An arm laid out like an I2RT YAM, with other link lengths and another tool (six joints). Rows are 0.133 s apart.
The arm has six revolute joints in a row. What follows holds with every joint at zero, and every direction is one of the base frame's. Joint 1 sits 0.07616 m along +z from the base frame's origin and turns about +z. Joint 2 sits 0.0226 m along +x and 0.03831 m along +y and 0.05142 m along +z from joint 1 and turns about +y. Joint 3 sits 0.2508 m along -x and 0.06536 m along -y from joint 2 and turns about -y. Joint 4 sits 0.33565 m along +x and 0.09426 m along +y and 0.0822 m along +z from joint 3 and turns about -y. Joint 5 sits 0.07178 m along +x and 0.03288 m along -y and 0.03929 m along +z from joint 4 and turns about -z. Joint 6 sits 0.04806 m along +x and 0.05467 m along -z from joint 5 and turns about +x. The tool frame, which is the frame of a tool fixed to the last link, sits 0.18 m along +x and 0.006 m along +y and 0.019 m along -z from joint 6; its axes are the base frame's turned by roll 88, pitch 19.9 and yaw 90 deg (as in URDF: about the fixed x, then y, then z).
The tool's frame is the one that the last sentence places.
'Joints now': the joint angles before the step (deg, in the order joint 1, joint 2, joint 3, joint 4, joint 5, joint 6). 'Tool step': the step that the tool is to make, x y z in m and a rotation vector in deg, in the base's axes. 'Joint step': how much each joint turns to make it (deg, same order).
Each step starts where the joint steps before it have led.
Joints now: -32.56, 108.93, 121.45, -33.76, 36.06, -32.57
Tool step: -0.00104, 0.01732, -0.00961, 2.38, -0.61, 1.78
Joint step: 0.67, -3.18, -3.92, -1.24, -1.91, 2.13
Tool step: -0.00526, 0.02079, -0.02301, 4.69, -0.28, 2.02
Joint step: 0.25, -3.77, -5.11, -2.79, -3.37, 3.54
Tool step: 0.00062, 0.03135, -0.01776, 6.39, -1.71, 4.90
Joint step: 0.00, -4.25, -4.31, -3.46, -7.37, 3.54
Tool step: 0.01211, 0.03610, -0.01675, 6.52, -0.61, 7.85
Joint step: 0.01, -1.98, -1.73, -3.41, -9.76, 0.79
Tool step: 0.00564, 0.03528, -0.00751, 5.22, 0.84, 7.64
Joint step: -0.01, -0.73, 0.73, -4.73, -8.55, -1.22
